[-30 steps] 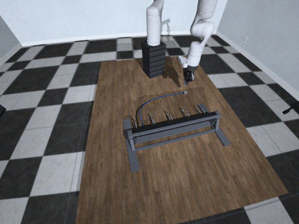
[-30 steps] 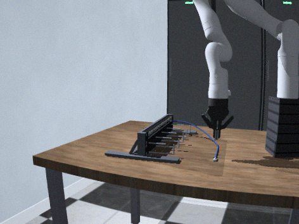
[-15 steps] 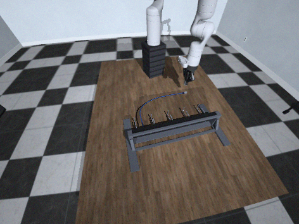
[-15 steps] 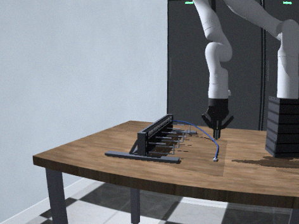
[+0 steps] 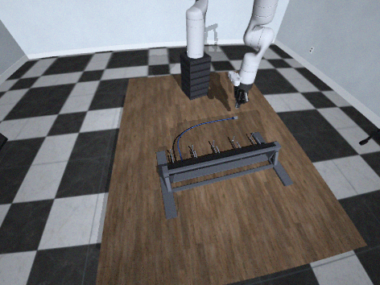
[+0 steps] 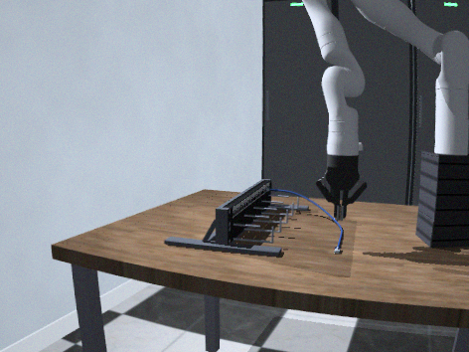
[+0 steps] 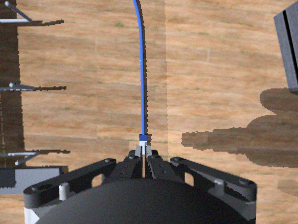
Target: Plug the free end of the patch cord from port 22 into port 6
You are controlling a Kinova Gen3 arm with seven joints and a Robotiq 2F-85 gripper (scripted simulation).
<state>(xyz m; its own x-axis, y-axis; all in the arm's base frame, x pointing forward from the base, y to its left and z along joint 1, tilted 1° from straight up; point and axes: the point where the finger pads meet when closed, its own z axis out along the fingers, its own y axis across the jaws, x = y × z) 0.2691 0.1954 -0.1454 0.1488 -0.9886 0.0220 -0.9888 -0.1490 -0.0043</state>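
My hand is 1 cm to the right of the plug and 9 cm above it.
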